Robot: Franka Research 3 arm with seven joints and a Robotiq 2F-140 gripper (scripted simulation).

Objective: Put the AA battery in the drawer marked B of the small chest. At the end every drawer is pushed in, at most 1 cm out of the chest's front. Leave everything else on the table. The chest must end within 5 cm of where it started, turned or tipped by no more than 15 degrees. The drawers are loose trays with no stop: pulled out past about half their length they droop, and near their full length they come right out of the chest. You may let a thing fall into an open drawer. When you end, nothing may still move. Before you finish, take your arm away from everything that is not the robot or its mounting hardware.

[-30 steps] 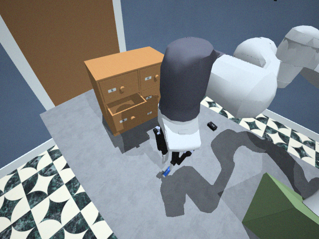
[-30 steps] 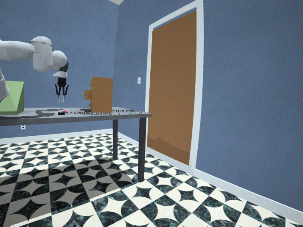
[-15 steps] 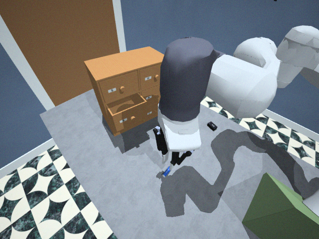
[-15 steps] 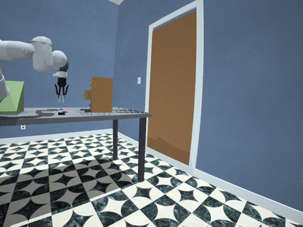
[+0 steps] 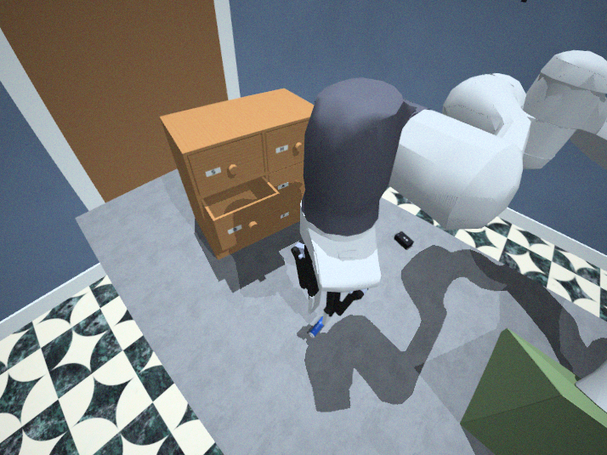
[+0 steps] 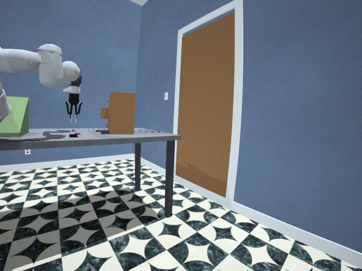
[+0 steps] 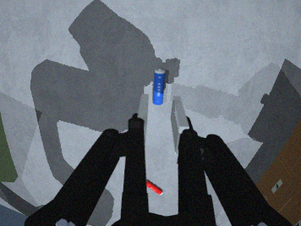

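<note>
The blue AA battery is 9 cm below my hand. The rest, counted from my hand: small black object 35 cm to the right, 9 cm below, 4 cm behind; red cylinder 20 cm to the right, 10 cm below.
</note>
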